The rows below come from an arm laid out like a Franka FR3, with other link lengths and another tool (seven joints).
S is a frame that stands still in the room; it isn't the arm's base.
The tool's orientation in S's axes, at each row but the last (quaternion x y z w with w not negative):
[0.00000, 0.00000, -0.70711, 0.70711]
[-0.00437, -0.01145, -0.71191, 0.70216]
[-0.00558, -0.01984, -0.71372, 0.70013]
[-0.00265, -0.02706, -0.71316, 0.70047]
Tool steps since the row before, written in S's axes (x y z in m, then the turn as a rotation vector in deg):
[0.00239, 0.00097, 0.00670, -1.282, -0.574, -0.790]
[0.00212, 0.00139, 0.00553, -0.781, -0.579, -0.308]
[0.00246, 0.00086, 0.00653, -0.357, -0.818, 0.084]
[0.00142, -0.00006, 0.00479, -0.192, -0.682, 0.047]
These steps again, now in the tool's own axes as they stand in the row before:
[-0.00097, 0.00239, 0.00670, 0.574, -1.282, -0.790]
[-0.00130, 0.00216, 0.00554, 0.583, -0.776, -0.313]
[-0.00067, 0.00258, 0.00651, 0.827, -0.340, 0.061]
[0.00023, 0.00159, 0.00473, 0.687, -0.178, 0.025]

